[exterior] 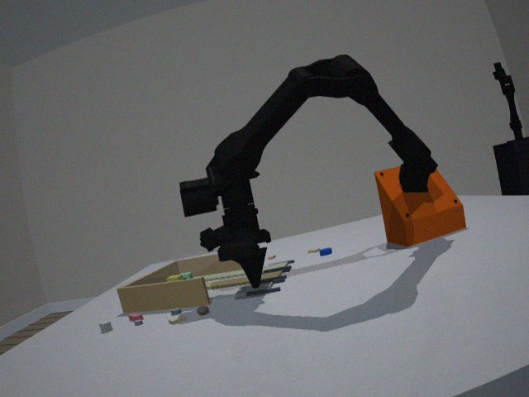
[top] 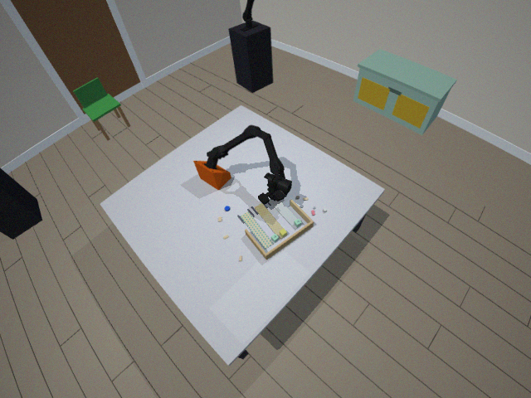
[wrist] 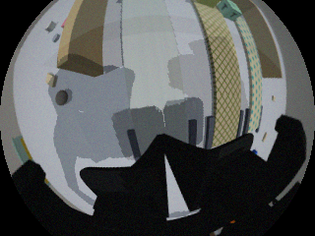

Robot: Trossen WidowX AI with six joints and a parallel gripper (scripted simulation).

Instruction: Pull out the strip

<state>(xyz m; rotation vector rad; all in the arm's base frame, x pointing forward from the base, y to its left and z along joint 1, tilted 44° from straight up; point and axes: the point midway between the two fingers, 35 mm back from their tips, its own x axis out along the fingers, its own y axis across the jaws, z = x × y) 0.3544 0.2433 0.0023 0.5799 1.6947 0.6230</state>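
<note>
The pale strip lies 10 cm ahead of my gripper tip and 1 cm to the right of it. Round my gripper tip: blue piece (25 cm to the right, 14 cm behind).
</note>
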